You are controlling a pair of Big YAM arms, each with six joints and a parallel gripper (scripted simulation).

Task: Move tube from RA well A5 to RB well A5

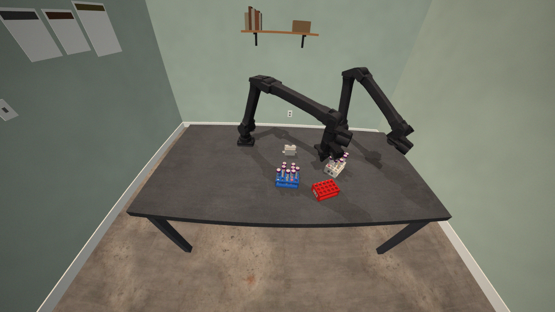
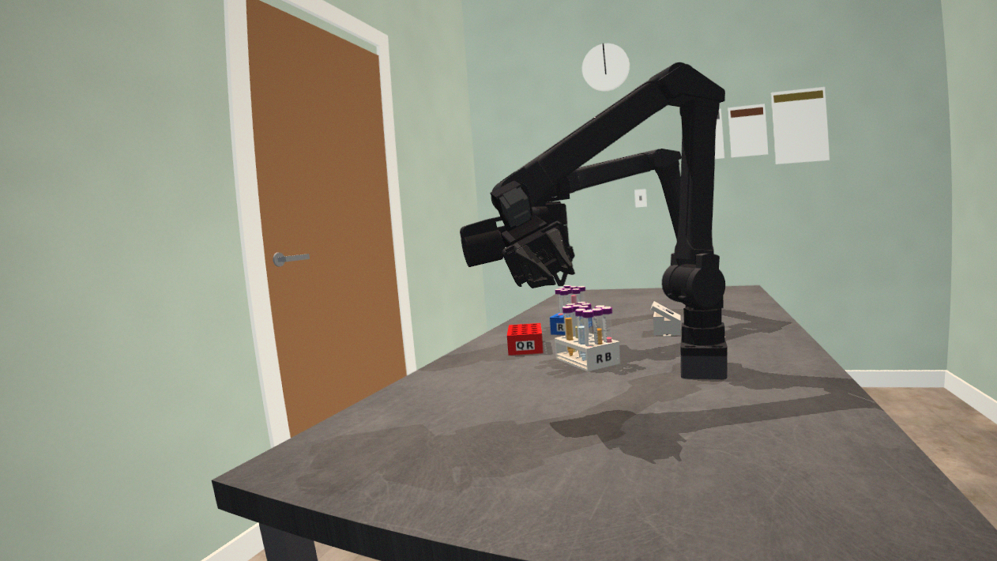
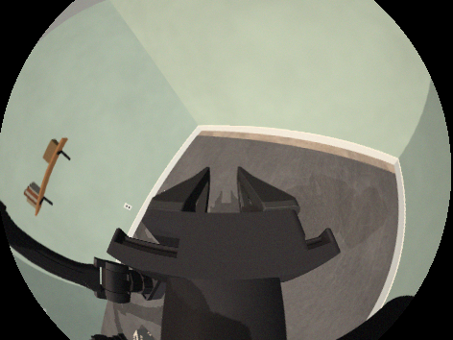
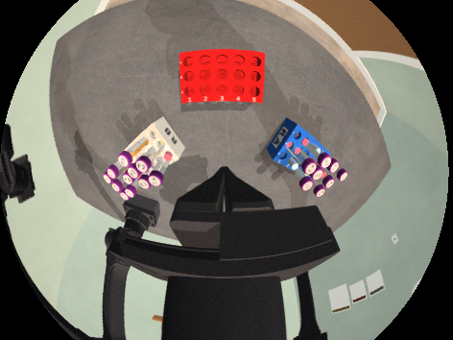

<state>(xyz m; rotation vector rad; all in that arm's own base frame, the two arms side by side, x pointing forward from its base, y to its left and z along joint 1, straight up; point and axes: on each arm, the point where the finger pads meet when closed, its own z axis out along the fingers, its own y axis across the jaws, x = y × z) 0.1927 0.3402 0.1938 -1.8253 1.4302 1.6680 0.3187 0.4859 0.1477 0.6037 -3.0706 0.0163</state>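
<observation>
Right now the done box is 25 cm behind my right hand, 15 cm to the right of it and 12 cm below it. Also, from my right hand: red rack 9 cm ahead, 4 cm to the left, 14 cm below; then white rack 9 cm behind, 14 cm to the left, 14 cm below; then tube 7 cm behind, 9 cm to the left, 10 cm below.
</observation>
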